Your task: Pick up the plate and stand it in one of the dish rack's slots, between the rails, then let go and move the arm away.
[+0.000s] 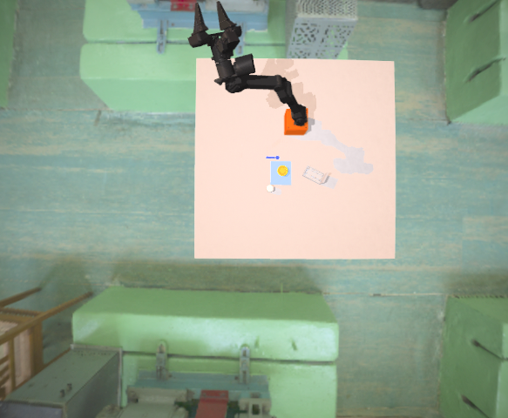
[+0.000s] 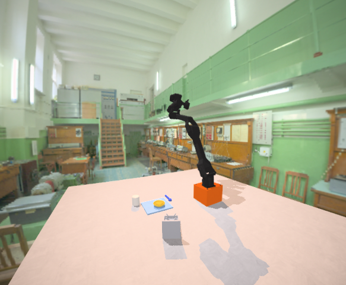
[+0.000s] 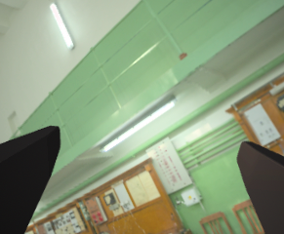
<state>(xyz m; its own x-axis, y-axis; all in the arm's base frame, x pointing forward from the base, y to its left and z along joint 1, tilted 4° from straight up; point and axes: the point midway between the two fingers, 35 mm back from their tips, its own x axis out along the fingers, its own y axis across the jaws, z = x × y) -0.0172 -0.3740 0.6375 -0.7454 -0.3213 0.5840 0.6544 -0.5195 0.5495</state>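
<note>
Now: the plate 32 cm ahead of my gripper tip, 39 cm to the left of it and 72 cm below it. Also, from my gripper tip: white cup: 45 cm ahead, 33 cm to the left, 71 cm below; then grey dish rack: 31 cm ahead, 59 cm to the left, 71 cm below.
</note>
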